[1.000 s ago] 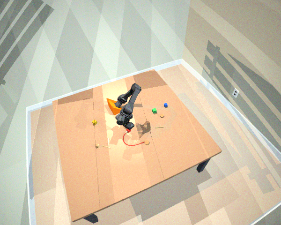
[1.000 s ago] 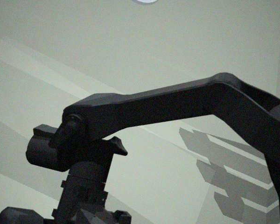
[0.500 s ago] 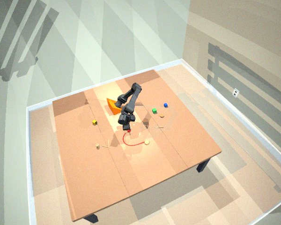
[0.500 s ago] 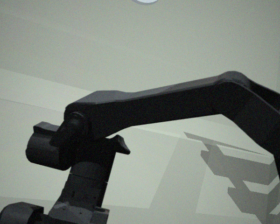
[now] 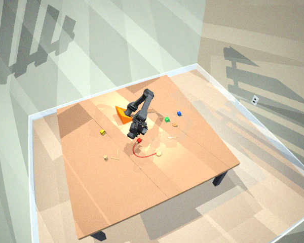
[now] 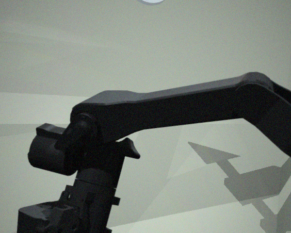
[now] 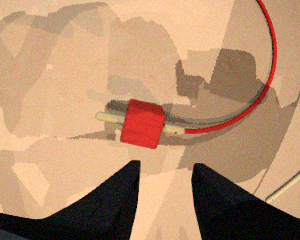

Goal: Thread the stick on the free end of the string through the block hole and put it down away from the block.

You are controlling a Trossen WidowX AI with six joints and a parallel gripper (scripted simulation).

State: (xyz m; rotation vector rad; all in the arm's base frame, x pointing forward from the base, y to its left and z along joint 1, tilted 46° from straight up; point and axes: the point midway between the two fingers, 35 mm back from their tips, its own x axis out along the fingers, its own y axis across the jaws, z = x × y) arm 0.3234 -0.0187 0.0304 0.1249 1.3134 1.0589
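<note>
Right now my gripper tip is 10 mm past the red cube, 10 mm to the right of it and 80 mm above it. From my gripper tip the other things lie so: blue cube: 150 mm behind, 460 mm to the left, 80 mm below; then green cube: 130 mm behind, 320 mm to the left, 80 mm below; then yellow cube: 230 mm behind, 270 mm to the right, 80 mm below.
</note>
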